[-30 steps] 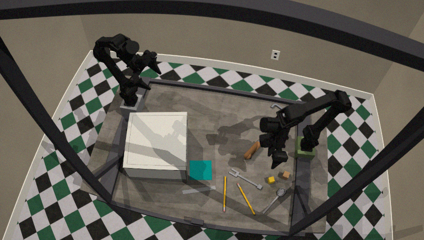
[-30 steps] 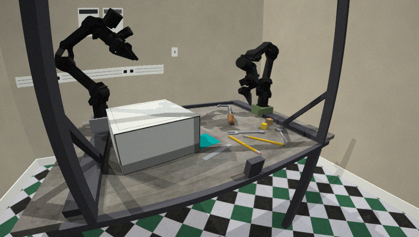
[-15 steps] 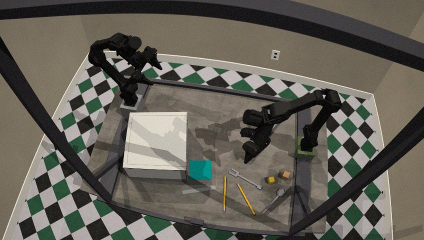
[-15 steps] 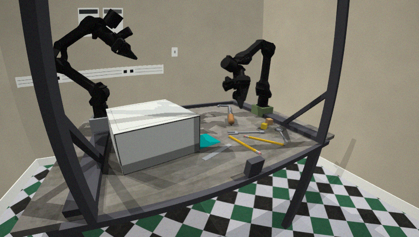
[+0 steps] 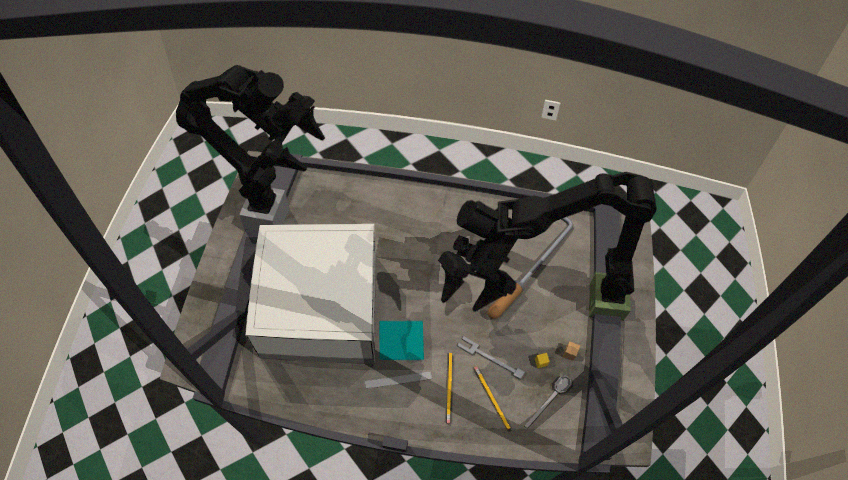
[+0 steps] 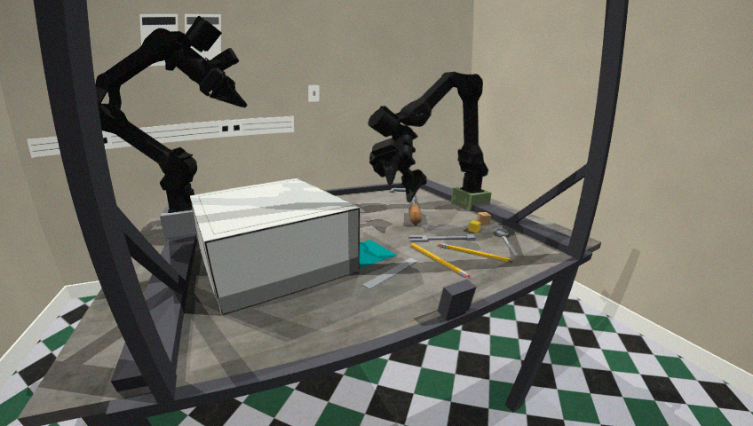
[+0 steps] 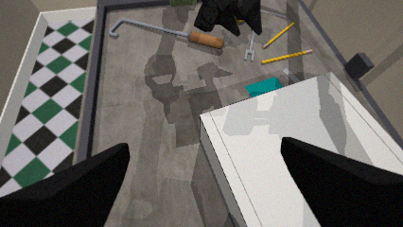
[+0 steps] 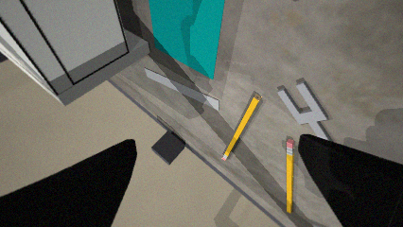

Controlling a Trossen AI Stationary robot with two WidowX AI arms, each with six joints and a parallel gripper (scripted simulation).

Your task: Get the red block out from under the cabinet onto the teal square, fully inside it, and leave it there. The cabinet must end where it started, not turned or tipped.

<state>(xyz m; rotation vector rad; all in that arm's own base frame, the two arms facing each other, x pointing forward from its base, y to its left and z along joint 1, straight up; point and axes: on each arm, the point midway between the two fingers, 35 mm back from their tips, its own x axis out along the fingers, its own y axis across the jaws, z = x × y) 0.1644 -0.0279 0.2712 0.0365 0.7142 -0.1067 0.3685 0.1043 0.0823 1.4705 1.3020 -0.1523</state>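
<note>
My right hand is 130 mm above the forked wrench, 90 mm to the left of it and 80 mm past it. From my right hand the other things lie so: grey strip: 180 mm behind, 140 mm below, 100 mm to the left; then yellow cube: 210 mm to the right, 120 mm below, 60 mm behind; then teal square: 140 mm below, 120 mm to the left, 80 mm behind.
</note>
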